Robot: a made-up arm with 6 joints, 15 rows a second.
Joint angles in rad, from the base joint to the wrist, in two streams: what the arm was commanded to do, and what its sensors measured. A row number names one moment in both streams.
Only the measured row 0 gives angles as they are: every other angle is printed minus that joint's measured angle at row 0.
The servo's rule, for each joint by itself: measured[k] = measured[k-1] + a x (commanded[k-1-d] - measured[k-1]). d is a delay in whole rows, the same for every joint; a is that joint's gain. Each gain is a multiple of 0.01, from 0.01 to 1. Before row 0 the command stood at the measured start. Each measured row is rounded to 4 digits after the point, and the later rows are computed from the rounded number. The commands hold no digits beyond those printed.
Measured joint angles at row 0: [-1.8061, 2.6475, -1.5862, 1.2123, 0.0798, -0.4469]
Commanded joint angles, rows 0 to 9: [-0.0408, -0.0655, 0.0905, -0.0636, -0.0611, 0.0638]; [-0.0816, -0.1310, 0.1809, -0.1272, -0.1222, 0.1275]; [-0.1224, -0.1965, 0.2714, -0.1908, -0.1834, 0.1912]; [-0.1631, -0.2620, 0.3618, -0.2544, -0.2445, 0.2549]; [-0.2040, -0.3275, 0.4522, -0.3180, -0.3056, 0.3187]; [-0.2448, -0.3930, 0.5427, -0.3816, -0.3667, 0.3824]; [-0.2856, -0.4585, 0.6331, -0.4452, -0.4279, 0.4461]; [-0.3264, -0.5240, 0.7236, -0.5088, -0.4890, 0.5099]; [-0.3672, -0.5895, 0.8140, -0.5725, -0.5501, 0.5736]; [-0.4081, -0.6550, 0.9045, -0.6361, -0.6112, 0.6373]
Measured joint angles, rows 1 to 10: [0.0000, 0.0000, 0.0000, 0.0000, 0.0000, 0.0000]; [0.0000, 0.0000, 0.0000, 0.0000, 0.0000, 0.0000]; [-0.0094, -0.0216, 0.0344, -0.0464, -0.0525, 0.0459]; [-0.0260, -0.0577, 0.0901, -0.1054, -0.1124, 0.1047]; [-0.0482, -0.1035, 0.1590, -0.1677, -0.1735, 0.1670]; [-0.0746, -0.1558, 0.2361, -0.2310, -0.2346, 0.2303]; [-0.1044, -0.2125, 0.3182, -0.2945, -0.2957, 0.2939]; [-0.1367, -0.2721, 0.4035, -0.3581, -0.3568, 0.3576]; [-0.1709, -0.3336, 0.4907, -0.4217, -0.4179, 0.4213]; [-0.2067, -0.3964, 0.5792, -0.4853, -0.4790, 0.4851]
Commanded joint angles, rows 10 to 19: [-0.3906, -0.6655, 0.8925, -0.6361, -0.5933, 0.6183]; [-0.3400, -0.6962, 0.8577, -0.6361, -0.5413, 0.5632]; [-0.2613, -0.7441, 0.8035, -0.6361, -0.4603, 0.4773]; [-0.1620, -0.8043, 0.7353, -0.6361, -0.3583, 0.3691]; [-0.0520, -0.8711, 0.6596, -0.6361, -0.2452, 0.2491]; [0.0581, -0.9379, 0.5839, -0.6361, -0.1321, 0.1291]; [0.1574, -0.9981, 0.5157, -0.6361, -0.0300, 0.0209]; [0.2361, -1.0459, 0.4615, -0.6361, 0.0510, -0.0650]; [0.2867, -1.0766, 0.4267, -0.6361, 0.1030, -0.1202]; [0.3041, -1.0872, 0.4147, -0.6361, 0.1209, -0.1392]
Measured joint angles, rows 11 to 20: [-0.2436, -0.4601, 0.6684, -0.5490, -0.5401, 0.5488]; [-0.2814, -0.5244, 0.7581, -0.6126, -0.6012, 0.6125]; [-0.3065, -0.5710, 0.8092, -0.6298, -0.5944, 0.6167]; [-0.3142, -0.6123, 0.8276, -0.6344, -0.5487, 0.5782]; [-0.3020, -0.6558, 0.8184, -0.6356, -0.4727, 0.5056]; [-0.2698, -0.7048, 0.7868, -0.6360, -0.3743, 0.4073]; [-0.2197, -0.7597, 0.7385, -0.6361, -0.2633, 0.2934]; [-0.1558, -0.8185, 0.6798, -0.6361, -0.1505, 0.1751]; [-0.0838, -0.8778, 0.6174, -0.6361, -0.0469, 0.0641]; [-0.0102, -0.9333, 0.5582, -0.6361, 0.0373, -0.0289]
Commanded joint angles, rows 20 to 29: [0.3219, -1.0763, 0.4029, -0.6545, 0.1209, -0.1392]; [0.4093, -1.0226, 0.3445, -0.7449, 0.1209, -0.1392]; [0.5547, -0.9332, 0.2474, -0.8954, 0.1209, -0.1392]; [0.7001, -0.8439, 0.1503, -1.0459, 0.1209, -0.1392]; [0.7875, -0.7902, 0.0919, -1.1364, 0.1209, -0.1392]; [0.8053, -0.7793, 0.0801, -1.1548, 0.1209, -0.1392]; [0.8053, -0.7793, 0.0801, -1.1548, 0.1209, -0.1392]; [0.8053, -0.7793, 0.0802, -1.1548, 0.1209, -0.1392]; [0.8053, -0.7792, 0.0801, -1.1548, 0.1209, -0.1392]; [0.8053, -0.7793, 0.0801, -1.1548, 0.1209, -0.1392]
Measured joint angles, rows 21 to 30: [0.0581, -0.9806, 0.5082, -0.6361, 0.0938, -0.0946]; [0.1147, -1.0158, 0.4727, -0.6361, 0.1171, -0.1267]; [0.1624, -1.0358, 0.4462, -0.6495, 0.1204, -0.1357]; [0.2192, -1.0314, 0.4076, -0.7191, 0.1208, -0.1382]; [0.2964, -0.9990, 0.3467, -0.8478, 0.1209, -0.1389]; [0.3893, -0.9478, 0.2721, -0.9924, 0.1209, -0.1391]; [0.4809, -0.8958, 0.2036, -1.0975, 0.1209, -0.1392]; [0.5555, -0.8574, 0.1567, -1.1393, 0.1209, -0.1392]; [0.6130, -0.8316, 0.1276, -1.1506, 0.1209, -0.1392]; [0.6572, -0.8143, 0.1096, -1.1537, 0.1209, -0.1392]
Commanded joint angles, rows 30 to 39: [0.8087, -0.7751, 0.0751, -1.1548, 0.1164, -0.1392]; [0.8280, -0.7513, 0.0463, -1.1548, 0.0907, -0.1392]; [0.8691, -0.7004, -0.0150, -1.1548, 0.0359, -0.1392]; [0.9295, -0.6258, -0.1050, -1.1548, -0.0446, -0.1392]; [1.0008, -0.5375, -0.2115, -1.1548, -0.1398, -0.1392]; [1.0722, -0.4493, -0.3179, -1.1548, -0.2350, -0.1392]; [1.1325, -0.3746, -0.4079, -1.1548, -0.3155, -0.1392]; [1.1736, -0.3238, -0.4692, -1.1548, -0.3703, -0.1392]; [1.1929, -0.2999, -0.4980, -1.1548, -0.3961, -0.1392]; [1.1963, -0.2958, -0.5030, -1.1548, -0.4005, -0.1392]
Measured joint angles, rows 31 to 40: [0.6913, -0.8027, 0.0984, -1.1545, 0.1209, -0.1392]; [0.7175, -0.7950, 0.0914, -1.1547, 0.1209, -0.1392]; [0.7385, -0.7884, 0.0852, -1.1548, 0.1170, -0.1392]; [0.7591, -0.7762, 0.0704, -1.1548, 0.0944, -0.1392]; [0.7844, -0.7512, 0.0379, -1.1548, 0.0441, -0.1392]; [0.8178, -0.7098, -0.0164, -1.1548, -0.0322, -0.1392]; [0.8599, -0.6529, -0.0905, -1.1548, -0.1247, -0.1392]; [0.9087, -0.5857, -0.1769, -1.1548, -0.2196, -0.1392]; [0.9602, -0.5160, -0.2647, -1.1548, -0.3021, -0.1392]; [1.0093, -0.4526, -0.3424, -1.1548, -0.3608, -0.1392]
